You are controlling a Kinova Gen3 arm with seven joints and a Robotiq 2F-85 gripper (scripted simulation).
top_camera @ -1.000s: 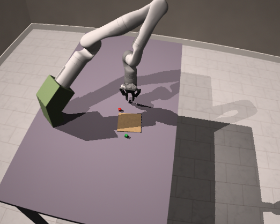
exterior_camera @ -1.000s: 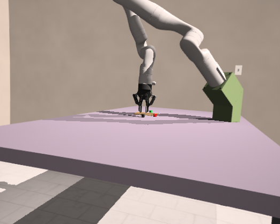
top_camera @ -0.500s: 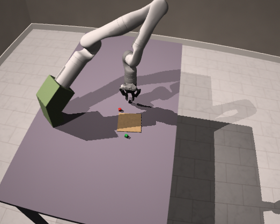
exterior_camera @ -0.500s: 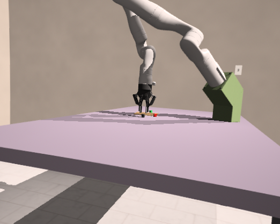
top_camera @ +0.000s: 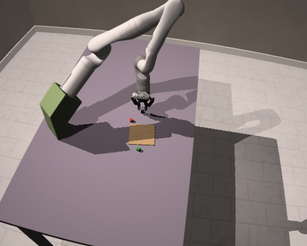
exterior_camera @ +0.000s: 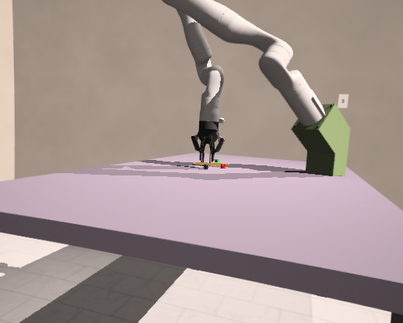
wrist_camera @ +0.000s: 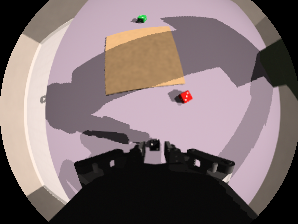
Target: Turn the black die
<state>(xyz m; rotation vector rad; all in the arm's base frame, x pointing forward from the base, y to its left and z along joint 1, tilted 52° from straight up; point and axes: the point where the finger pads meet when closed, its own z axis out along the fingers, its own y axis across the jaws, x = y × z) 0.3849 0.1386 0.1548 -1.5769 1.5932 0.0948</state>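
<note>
My gripper is now 30 mm above the black die. Also, from my hand: tan mat (150 mm to the right, 60 mm ahead, 40 mm below); green die (260 mm to the right, 80 mm ahead, 30 mm below); red die (90 mm to the right, 30 mm below, 30 mm behind).
</note>
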